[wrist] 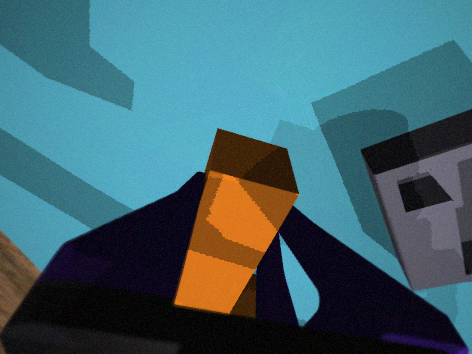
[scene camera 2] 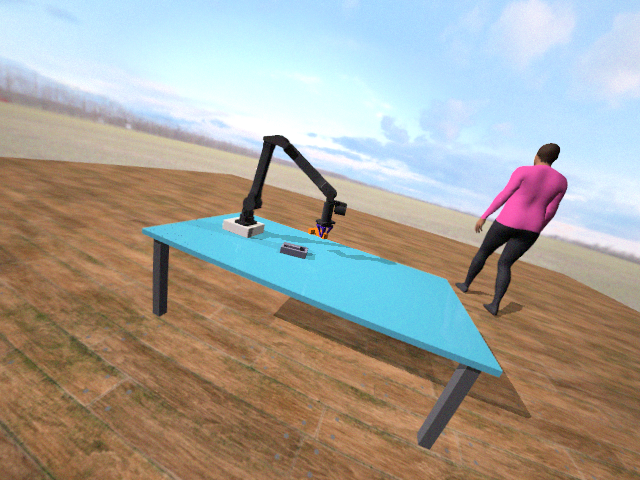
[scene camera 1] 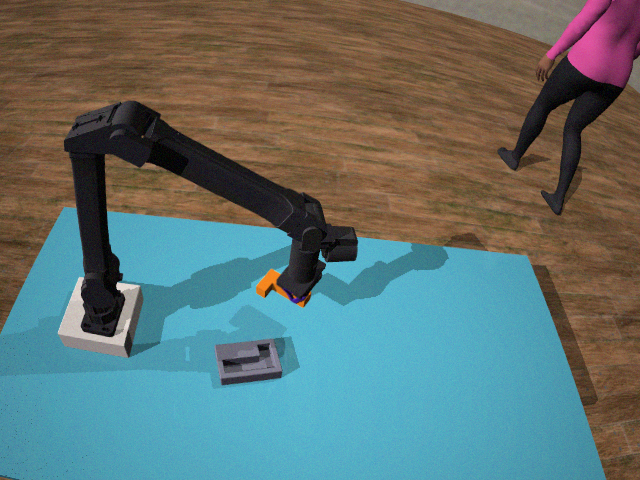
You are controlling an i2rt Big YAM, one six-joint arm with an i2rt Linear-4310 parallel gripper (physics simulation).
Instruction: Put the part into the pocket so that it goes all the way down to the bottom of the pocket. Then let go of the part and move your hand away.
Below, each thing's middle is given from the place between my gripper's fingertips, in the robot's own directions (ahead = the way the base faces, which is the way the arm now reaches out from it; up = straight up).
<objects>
Now: the grey pocket block (scene camera 1: 242, 362) 14 cm to the right of my hand, 10 cm behind it and 8 cm below it. The rest, counted from my hand: orange L-shaped part (wrist: 249, 188): 3 cm behind, 1 cm to the left, 1 cm above.
</objects>
